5 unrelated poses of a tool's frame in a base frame.
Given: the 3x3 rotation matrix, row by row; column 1 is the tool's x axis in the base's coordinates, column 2 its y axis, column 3 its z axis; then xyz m. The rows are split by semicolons.
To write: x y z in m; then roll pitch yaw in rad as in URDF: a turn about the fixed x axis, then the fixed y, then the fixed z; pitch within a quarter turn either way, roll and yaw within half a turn. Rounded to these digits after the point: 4 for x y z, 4 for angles.
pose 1, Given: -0.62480 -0.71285 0.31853; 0.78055 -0.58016 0.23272; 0.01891 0.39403 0.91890; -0.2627 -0.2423 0.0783
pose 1, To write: -0.2627 -0.2423 0.0783 0.4051 -0.0189 2.2458
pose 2, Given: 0.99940 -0.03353 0.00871; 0.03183 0.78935 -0.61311; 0.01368 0.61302 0.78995; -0.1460 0.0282 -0.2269
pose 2, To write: -0.1460 0.0282 -0.2269 0.6600 -0.0137 0.0318
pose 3, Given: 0.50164 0.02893 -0.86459; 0.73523 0.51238 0.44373; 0.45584 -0.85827 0.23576; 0.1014 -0.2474 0.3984
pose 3, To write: 0.1014 -0.2474 0.3984 -1.3027 -0.4733 0.9721
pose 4, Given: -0.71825 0.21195 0.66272; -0.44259 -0.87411 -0.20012; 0.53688 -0.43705 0.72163; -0.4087 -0.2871 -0.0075
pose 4, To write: -0.4087 -0.2871 -0.0075 -0.5446 -0.5667 -2.5893
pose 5, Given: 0.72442 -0.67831 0.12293; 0.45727 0.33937 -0.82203; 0.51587 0.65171 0.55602; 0.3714 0.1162 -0.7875
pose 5, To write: 0.3714 0.1162 -0.7875 0.8645 -0.5420 0.5631
